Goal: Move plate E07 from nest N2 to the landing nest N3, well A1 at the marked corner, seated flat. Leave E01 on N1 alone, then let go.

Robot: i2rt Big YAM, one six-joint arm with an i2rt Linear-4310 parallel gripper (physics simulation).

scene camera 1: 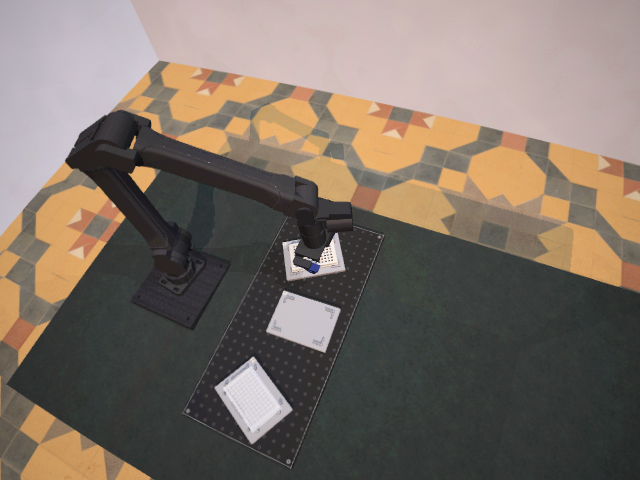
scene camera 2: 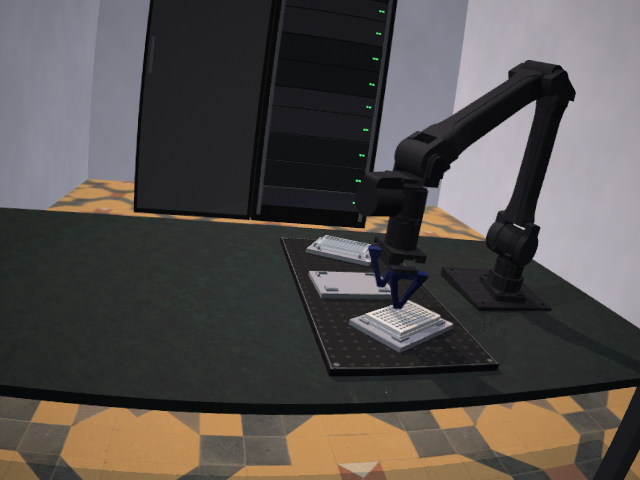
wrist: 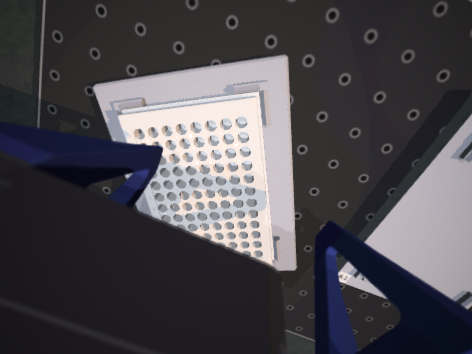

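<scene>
A cream many-welled plate [scene camera 1: 328,255] [scene camera 2: 403,316] [wrist: 215,145] lies on a pale nest [scene camera 1: 315,275] [scene camera 2: 369,329] [wrist: 280,160]. A bare nest [scene camera 1: 305,320] [scene camera 2: 346,284] [wrist: 425,225] with corner stops is in the middle. A whitish plate [scene camera 1: 253,397] [scene camera 2: 343,244] lies on the third nest [scene camera 1: 253,438] [scene camera 2: 316,252]. No E or N labels can be read. My gripper [scene camera 1: 312,266] [scene camera 2: 390,295] [wrist: 244,195] is open and empty above the cream plate. In the wrist view its left finger overlaps the plate's left edge; its right finger is past the nest's right side.
The nests stand on a black perforated board [scene camera 1: 237,356] [scene camera 2: 330,330] [wrist: 340,165] on the dark green table [scene camera 1: 439,361] [scene camera 2: 155,310]. The arm's base plate [scene camera 1: 206,284] [scene camera 2: 465,294] is beside the board. A server rack [scene camera 2: 264,155] stands beyond the table.
</scene>
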